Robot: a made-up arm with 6 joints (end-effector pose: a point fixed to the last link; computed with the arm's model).
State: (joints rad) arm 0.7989 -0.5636 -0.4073 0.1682 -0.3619 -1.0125
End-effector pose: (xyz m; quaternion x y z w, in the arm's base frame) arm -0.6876 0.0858 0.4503 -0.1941 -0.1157 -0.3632 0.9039
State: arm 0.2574 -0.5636 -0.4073 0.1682 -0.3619 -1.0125
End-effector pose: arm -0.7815 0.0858 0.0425 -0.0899 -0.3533 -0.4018 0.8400
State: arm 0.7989 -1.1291 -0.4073 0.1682 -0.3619 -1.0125
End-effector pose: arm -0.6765 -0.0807 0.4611 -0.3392 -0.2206 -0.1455 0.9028
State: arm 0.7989 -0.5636 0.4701 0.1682 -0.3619 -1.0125
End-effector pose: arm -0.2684 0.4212 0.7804 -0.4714 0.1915 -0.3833 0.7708
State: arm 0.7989 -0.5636 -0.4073 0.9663 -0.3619 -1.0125
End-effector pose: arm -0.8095 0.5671 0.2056 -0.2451 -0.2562 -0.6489 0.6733
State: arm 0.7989 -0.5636 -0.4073 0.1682 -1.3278 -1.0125
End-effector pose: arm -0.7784 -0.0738 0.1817 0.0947 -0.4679 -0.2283 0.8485
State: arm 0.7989 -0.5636 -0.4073 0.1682 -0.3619 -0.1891
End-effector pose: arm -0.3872 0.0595 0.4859 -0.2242 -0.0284 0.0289 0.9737
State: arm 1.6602 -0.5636 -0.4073 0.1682 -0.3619 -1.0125
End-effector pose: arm -0.1651 0.0858 0.8420 -0.3280 0.2722 -0.2490 0.8697
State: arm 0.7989 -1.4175 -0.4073 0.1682 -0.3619 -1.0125
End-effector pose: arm -0.6459 -0.1555 0.4909 -0.4034 -0.2678 -0.0289 0.8745
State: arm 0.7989 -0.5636 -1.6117 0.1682 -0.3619 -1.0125
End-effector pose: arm -0.5053 -0.1746 -0.3278 0.2344 -0.4904 -0.2265 0.8082
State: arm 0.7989 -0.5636 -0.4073 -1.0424 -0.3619 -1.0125
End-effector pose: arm 0.0473 -0.2528 0.4023 -0.0627 0.1238 0.1616 0.9771
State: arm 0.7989 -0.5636 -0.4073 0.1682 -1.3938 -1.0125
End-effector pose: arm -0.7734 -0.0829 0.1610 0.1144 -0.4889 -0.2167 0.8372
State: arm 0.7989 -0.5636 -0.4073 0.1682 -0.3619 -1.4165
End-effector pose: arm -0.7995 0.1752 0.3985 -0.1670 -0.1523 -0.5371 0.8127
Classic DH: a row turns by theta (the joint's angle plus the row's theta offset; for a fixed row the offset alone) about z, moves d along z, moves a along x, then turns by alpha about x. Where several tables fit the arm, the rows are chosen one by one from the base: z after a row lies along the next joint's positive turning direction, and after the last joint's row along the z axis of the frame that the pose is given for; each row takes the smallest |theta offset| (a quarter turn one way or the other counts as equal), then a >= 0, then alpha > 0; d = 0 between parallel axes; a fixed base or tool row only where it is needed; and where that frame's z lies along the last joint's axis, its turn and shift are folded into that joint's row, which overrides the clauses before.
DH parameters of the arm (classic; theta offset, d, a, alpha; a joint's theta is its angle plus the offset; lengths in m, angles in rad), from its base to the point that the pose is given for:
base (fixed): 0 0.0774 0 -1.5708
joint 1: -1.5708 0.0292 0.0617 -1.5708
joint 2: 0 -0.0499 0.0358 1.5708
joint 3: -1.5708 0.3608 0.0456 1.5708
joint 4: 0 0.1199 0.3488 -1.5708
joint 5: 0 0.0016 -0.0324 -1.5708
joint 6: -1.3321 0 -0.3795 0
tool (fixed): -1.8094 0.2618 0 0

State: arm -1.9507 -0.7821 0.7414 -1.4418 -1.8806 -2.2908
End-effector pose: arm 0.1717 -0.1470 -0.4910 0.7571 -0.4112 0.0019 0.5077
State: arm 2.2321 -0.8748 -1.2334 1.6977 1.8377 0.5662
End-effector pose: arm -0.6865 0.0942 0.2146 0.3250 0.8138 -0.3336 0.3476
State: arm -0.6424 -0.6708 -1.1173 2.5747 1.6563 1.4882
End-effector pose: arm 0.5469 0.2470 0.1518 0.4916 -0.6791 0.4195 0.3482
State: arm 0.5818 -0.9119 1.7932 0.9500 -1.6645 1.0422
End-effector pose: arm 0.0918 0.9110 -0.3400 -0.5267 0.5919 0.5042 0.3436
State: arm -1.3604 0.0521 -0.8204 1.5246 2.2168 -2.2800
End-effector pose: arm -0.1693 0.3476 0.1780 0.2121 0.5213 -0.4676 0.6817
